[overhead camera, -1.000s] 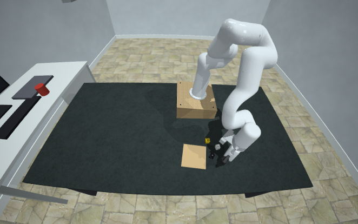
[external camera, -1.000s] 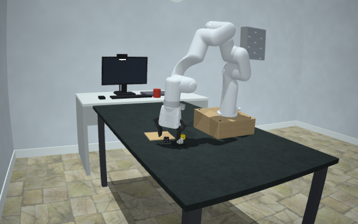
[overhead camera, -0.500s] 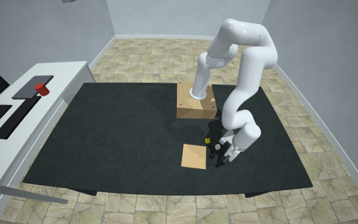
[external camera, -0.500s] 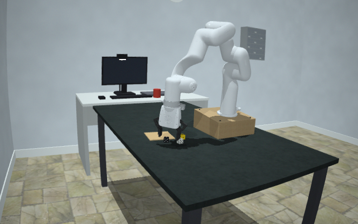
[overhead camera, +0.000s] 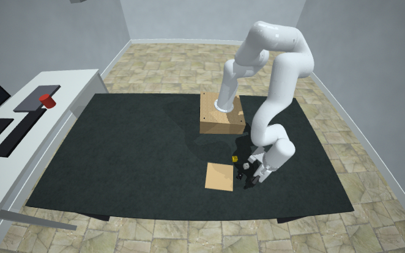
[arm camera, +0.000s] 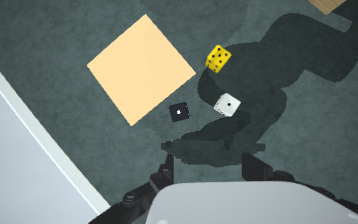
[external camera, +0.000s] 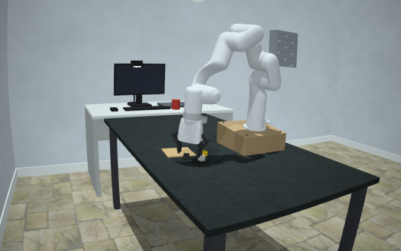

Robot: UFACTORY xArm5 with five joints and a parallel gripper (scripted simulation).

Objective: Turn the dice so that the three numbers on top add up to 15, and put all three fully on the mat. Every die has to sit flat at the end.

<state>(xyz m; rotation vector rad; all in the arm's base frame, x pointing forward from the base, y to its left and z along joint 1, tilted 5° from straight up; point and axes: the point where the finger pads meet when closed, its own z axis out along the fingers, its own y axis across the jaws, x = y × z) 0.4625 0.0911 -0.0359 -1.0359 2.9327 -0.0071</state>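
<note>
Now: the yellow die 13 cm behind my hand, 8 cm to the right of it and 4 cm below it. Also, from my hand: black die: 3 cm behind, 7 cm to the right, 4 cm below; then tan mat: 4 cm behind, 17 cm to the right, 5 cm below; then white die: 8 cm behind, 2 cm to the right, 4 cm below.
</note>
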